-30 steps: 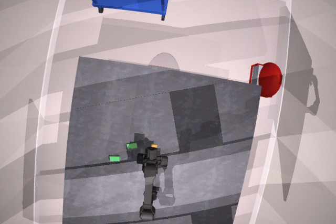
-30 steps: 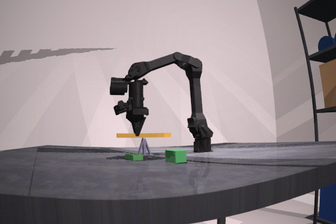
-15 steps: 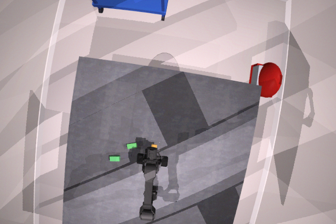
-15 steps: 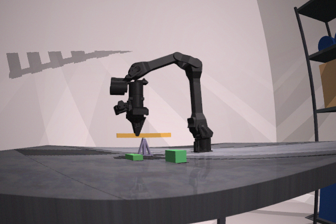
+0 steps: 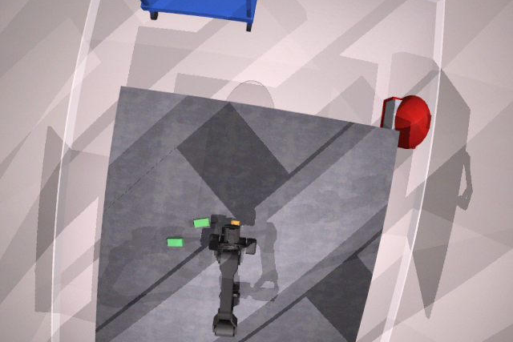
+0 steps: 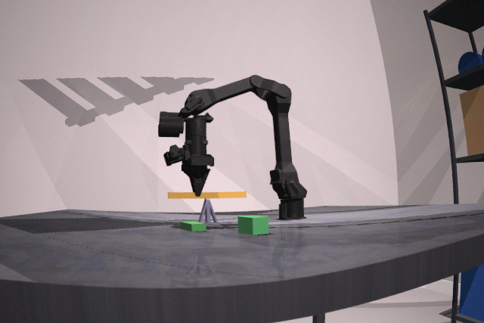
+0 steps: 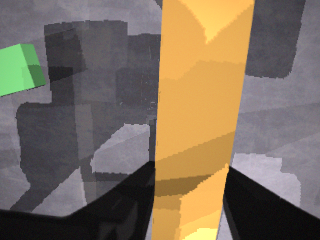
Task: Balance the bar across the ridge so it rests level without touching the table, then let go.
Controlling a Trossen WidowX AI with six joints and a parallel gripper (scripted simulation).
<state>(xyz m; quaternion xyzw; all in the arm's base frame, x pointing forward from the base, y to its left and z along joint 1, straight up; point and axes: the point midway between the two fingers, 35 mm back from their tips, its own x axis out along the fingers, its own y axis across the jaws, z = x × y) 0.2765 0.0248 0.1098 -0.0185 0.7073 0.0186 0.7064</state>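
My gripper tip is now 30 mm past the bar.
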